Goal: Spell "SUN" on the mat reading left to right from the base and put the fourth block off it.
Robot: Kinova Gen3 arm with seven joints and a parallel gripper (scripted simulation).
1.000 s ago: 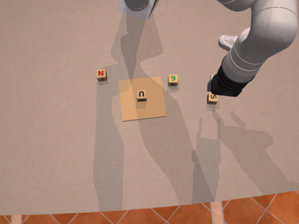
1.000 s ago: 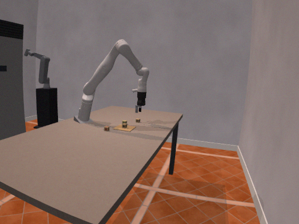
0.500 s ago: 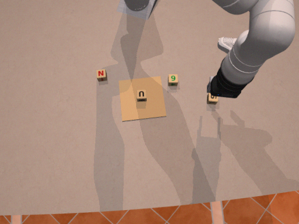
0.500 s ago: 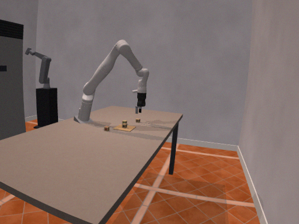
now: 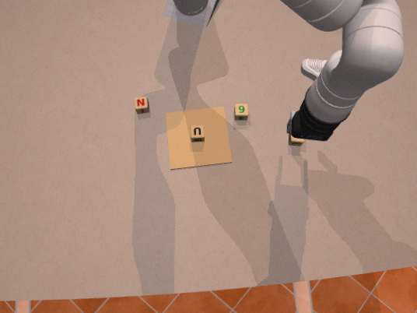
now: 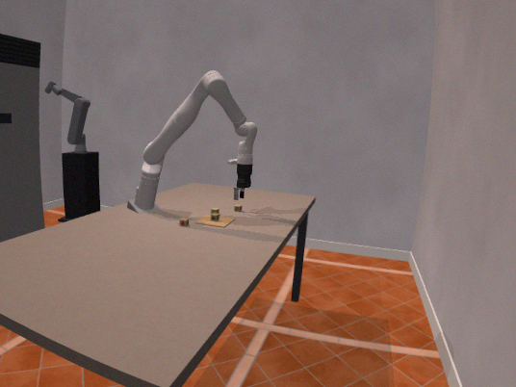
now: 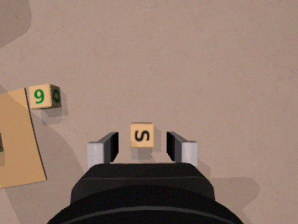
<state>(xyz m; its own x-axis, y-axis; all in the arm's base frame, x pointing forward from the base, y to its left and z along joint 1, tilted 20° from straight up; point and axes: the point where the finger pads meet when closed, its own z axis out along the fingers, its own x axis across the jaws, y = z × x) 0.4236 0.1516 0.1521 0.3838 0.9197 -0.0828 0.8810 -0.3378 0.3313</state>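
My hand is 70 mm above the S block. Round my hand: mat (210 mm to the right, 80 mm below, 80 mm behind); then U block (210 mm to the right, 80 mm behind, 60 mm below); then green 9 block (100 mm to the right, 100 mm behind, 70 mm below).
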